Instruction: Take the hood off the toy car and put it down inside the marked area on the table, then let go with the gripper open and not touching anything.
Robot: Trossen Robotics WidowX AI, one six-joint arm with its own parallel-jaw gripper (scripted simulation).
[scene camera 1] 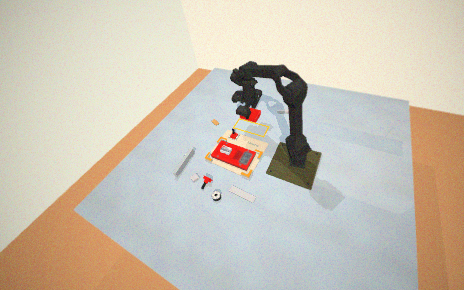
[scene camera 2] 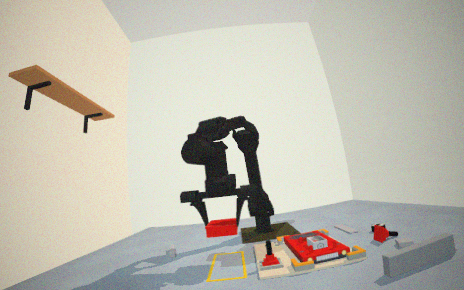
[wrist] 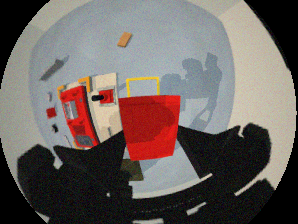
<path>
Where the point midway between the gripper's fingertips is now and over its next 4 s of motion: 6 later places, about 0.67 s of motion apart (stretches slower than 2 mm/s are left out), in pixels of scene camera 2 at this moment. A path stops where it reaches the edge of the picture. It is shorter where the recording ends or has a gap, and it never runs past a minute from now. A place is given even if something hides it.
The gripper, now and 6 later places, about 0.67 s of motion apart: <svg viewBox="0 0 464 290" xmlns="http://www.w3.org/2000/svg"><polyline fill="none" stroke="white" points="222,227 223,235 224,242 225,249 226,254 226,257 227,256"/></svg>
</path>
